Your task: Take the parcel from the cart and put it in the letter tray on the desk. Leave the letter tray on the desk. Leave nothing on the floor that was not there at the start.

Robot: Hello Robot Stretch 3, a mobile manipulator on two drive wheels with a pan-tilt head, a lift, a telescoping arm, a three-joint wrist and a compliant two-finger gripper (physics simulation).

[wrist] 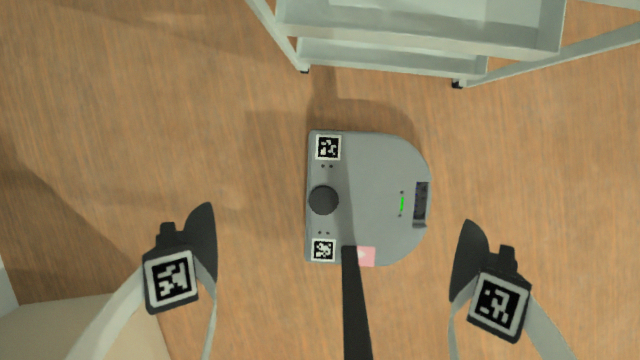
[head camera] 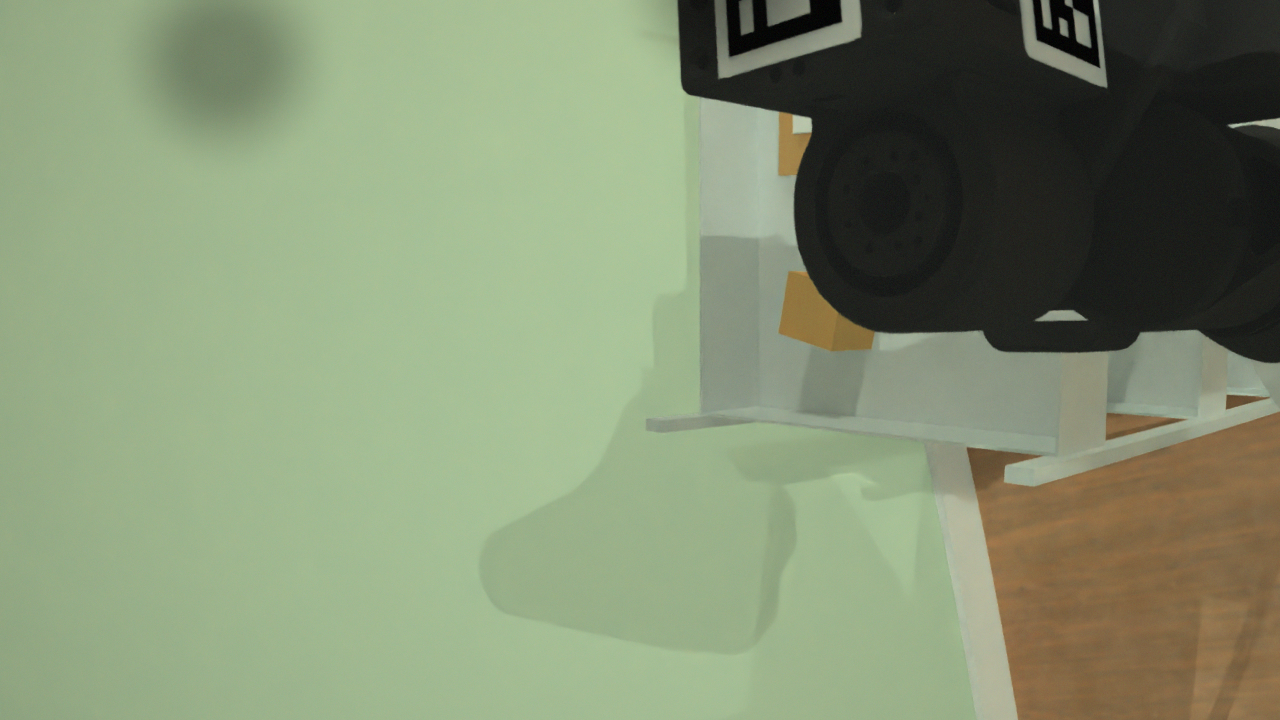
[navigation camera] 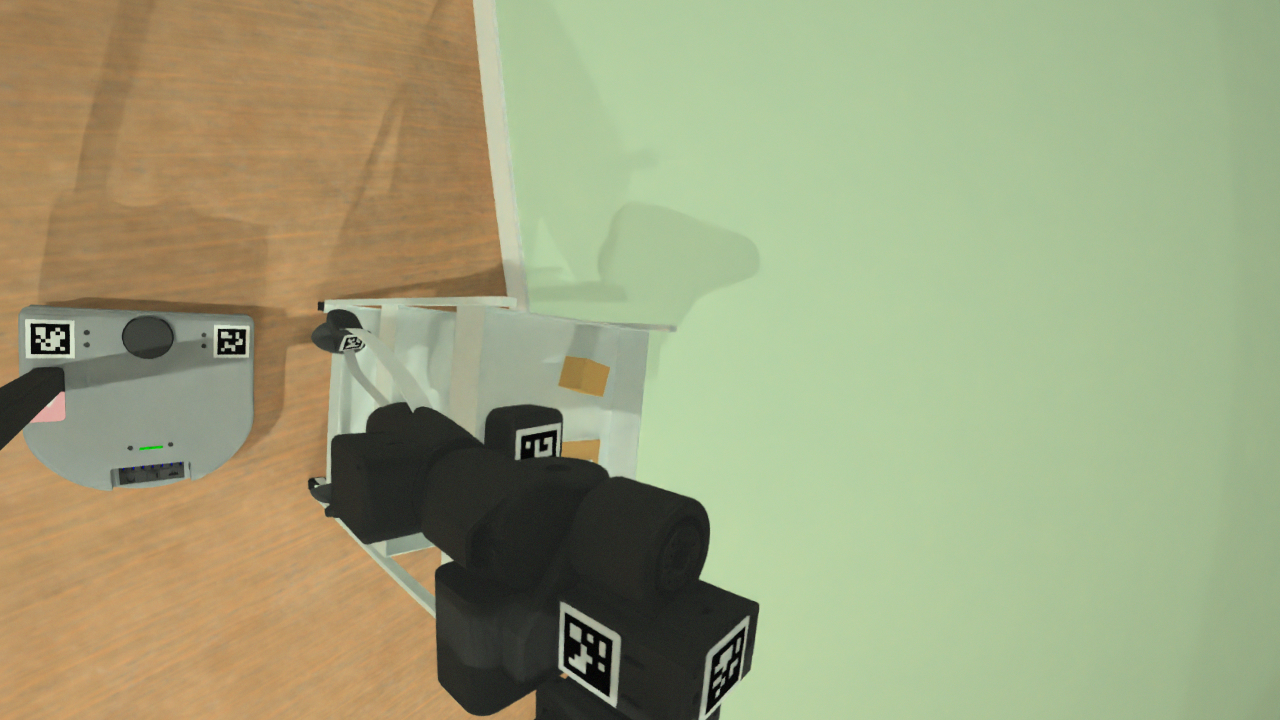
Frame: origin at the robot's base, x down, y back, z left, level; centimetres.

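Where they show: gripper, between the fingertips: (wrist: 334, 239) (navigation camera: 330, 411); robot's base, origin of its link: (wrist: 327, 188) (navigation camera: 148, 335).
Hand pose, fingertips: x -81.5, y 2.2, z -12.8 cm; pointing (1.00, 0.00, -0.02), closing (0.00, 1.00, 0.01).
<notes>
Each offset is from my fingertips to the top centre of the thing. Level surfaces: height alone.
The small orange-brown box {dx +10.2, dy -0.3, dz -42.4 cm} (head camera: 810, 313) (navigation camera: 583, 376), which looks like the parcel, sits on the top shelf of the pale grey-white cart (head camera: 1083, 402) (navigation camera: 469, 376) (wrist: 415, 39), near its wall side. In the head view my wrist covers part of the box. A second orange-brown item {dx +14.2, dy +18.6, dz -36.6 cm} (head camera: 789, 156) (navigation camera: 581, 447) with some white on it lies on the same shelf, mostly hidden behind the wrist. My gripper (navigation camera: 330, 411) (wrist: 334, 239) is open with its fingers wide apart and holds no item. In the navigation view it overlaps the cart's outer end. The desk and letter tray do not show.
A green wall (head camera: 358, 358) (navigation camera: 939, 358) stands close behind the cart. My grey base (navigation camera: 143, 402) (wrist: 375, 200) is on the wooden floor {dx +81.5 cm} (navigation camera: 223, 582) (wrist: 200, 100), beside the cart. A beige surface (wrist: 90, 330) shows at the wrist view's lower left.
</notes>
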